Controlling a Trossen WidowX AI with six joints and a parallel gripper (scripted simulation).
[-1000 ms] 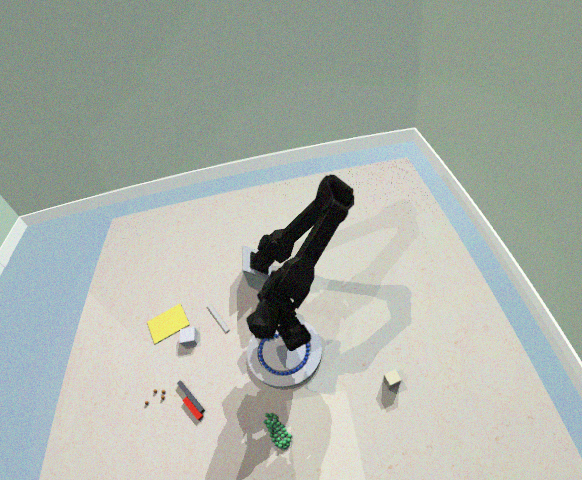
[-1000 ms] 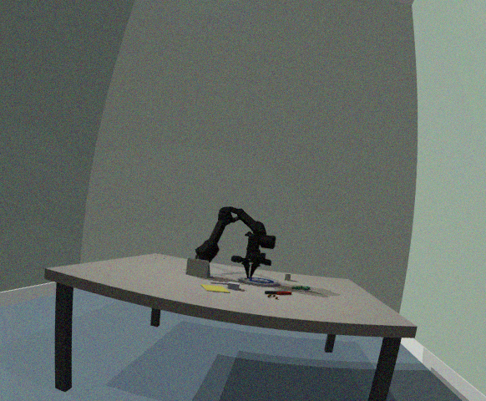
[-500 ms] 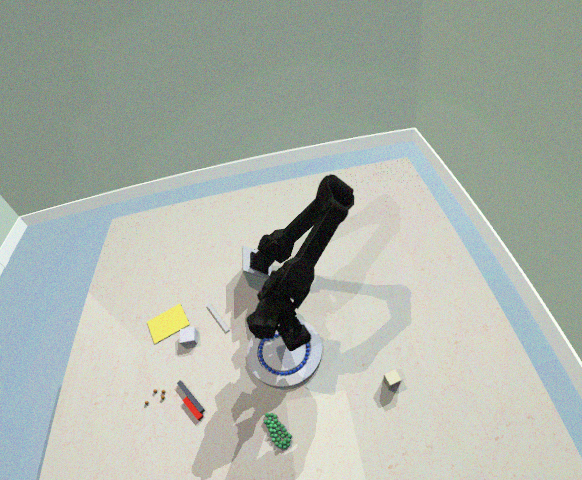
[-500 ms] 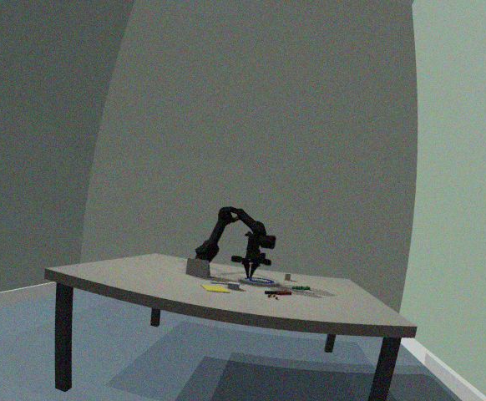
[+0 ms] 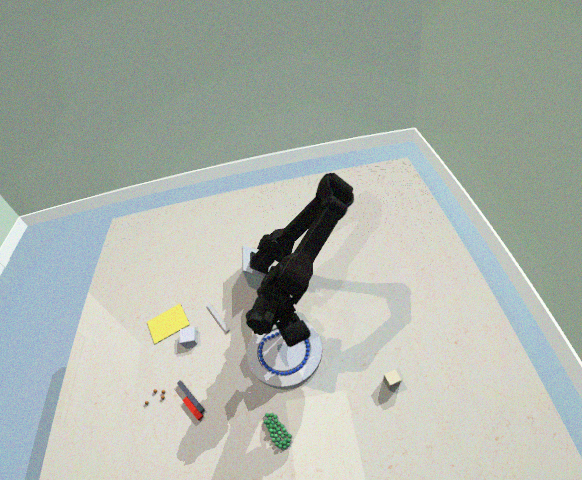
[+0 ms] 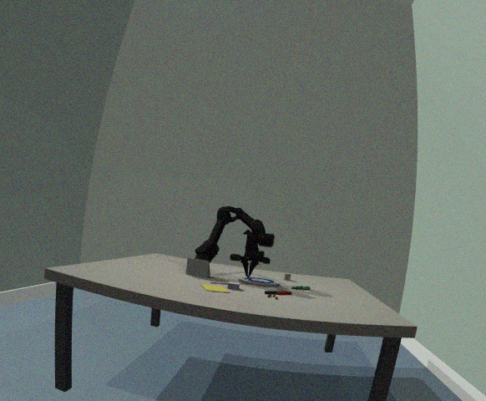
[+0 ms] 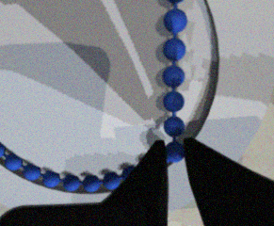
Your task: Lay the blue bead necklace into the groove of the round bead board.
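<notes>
The round bead board lies 60 mm ahead of my gripper tip, 10 mm to the right of it and 10 mm below it. The rest, counted from my gripper tip: white cube 10 mm behind, 290 mm to the right, 10 mm below; then cream cube 180 mm ahead, 240 mm to the left, 10 mm below; then stick 70 mm behind, 210 mm to the right, 20 mm below.
</notes>
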